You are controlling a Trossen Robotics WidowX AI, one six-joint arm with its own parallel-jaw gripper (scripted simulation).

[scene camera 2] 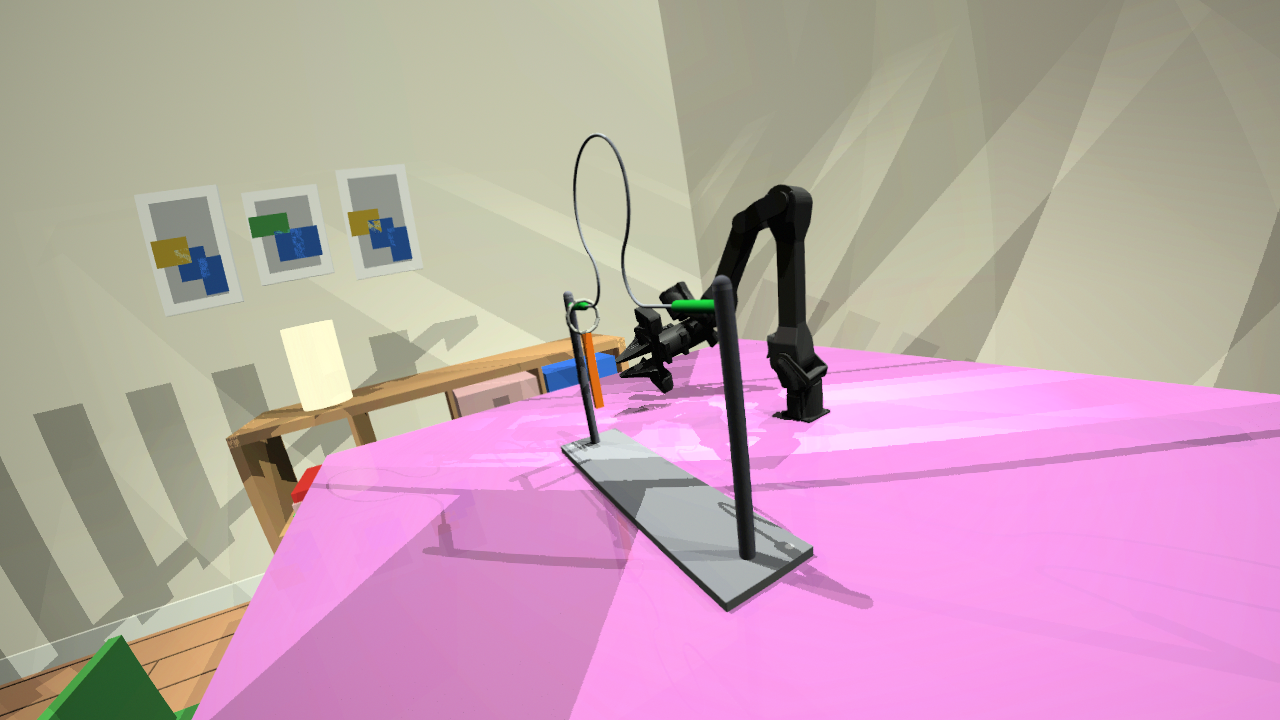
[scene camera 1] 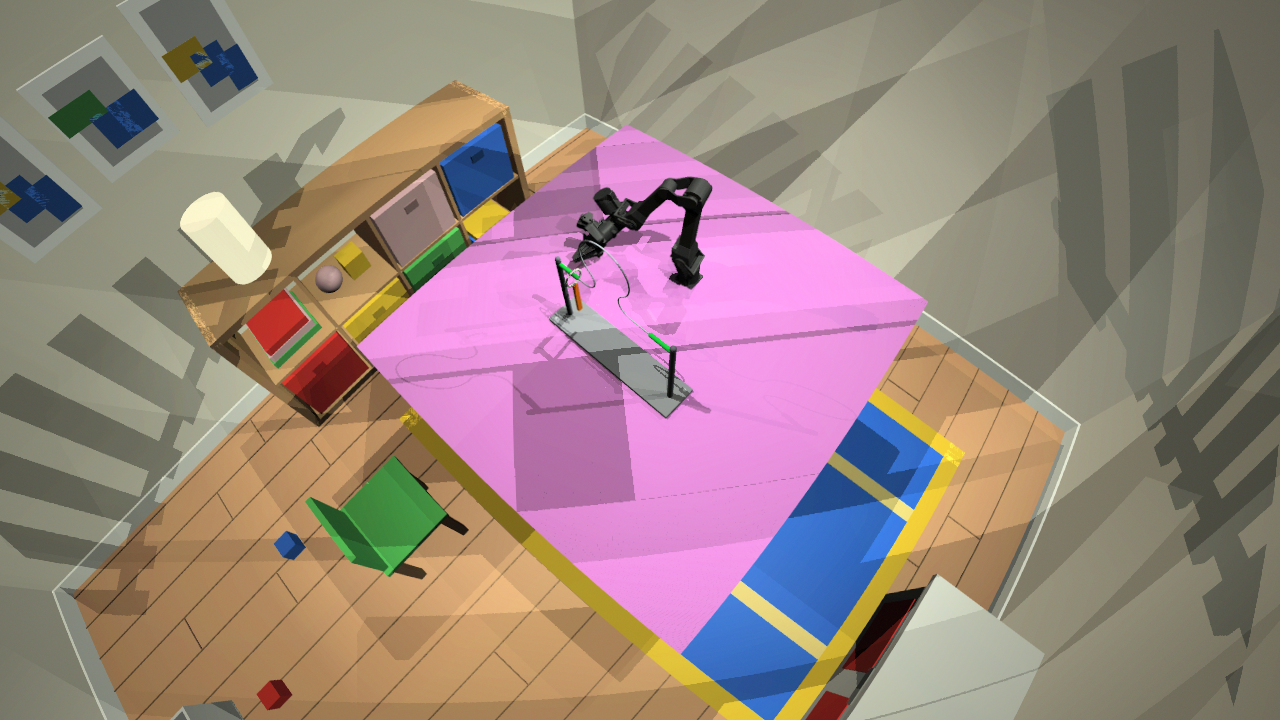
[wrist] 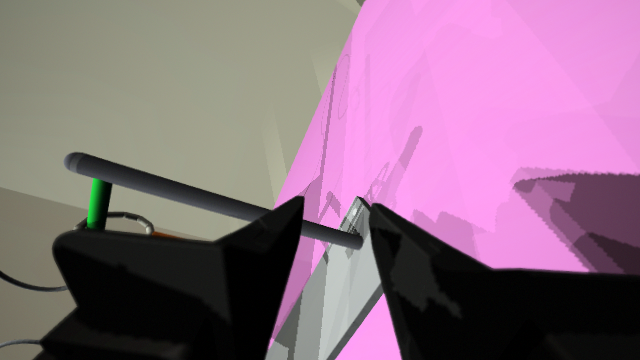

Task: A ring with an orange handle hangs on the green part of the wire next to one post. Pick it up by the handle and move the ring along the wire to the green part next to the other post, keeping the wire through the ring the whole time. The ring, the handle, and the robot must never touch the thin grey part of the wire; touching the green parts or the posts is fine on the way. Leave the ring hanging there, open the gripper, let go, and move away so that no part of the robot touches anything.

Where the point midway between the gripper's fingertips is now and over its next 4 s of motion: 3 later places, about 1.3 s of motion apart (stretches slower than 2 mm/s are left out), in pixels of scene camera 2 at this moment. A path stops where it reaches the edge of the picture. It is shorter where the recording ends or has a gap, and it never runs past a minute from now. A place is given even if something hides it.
My gripper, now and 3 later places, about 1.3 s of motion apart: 618,369; 625,389; 591,397; 578,394
